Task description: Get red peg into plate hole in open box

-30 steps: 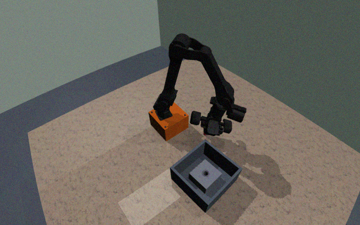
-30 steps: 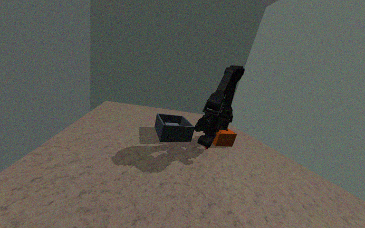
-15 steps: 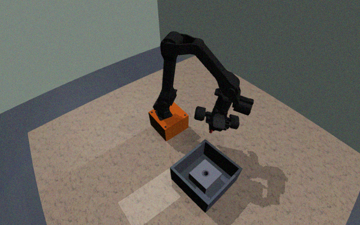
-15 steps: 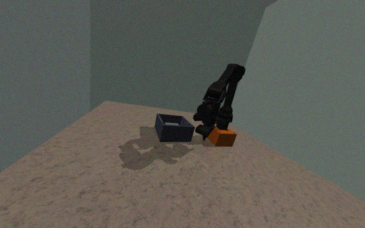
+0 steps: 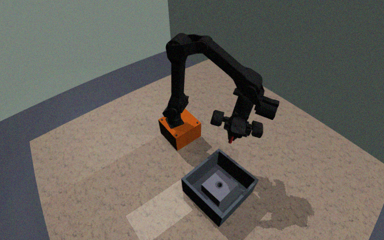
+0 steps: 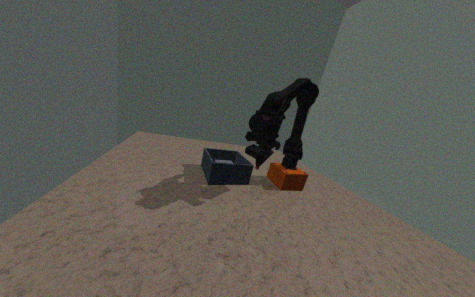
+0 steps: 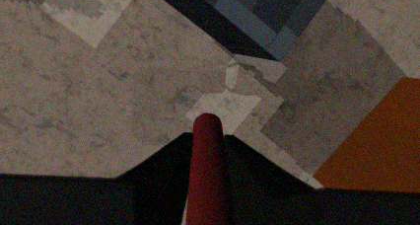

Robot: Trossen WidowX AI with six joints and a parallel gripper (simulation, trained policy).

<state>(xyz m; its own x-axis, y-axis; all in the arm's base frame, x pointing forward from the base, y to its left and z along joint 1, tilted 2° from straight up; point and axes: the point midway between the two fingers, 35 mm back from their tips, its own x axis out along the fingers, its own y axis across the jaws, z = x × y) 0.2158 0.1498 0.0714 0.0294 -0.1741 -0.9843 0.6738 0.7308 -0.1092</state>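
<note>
Right now my gripper tip is 3 cm below the red peg. The rest, counted from my gripper tip: dark grey box: 12 cm to the right, 12 cm ahead, 9 cm below; then grey plate: 12 cm to the right, 12 cm ahead, 7 cm below.
</note>
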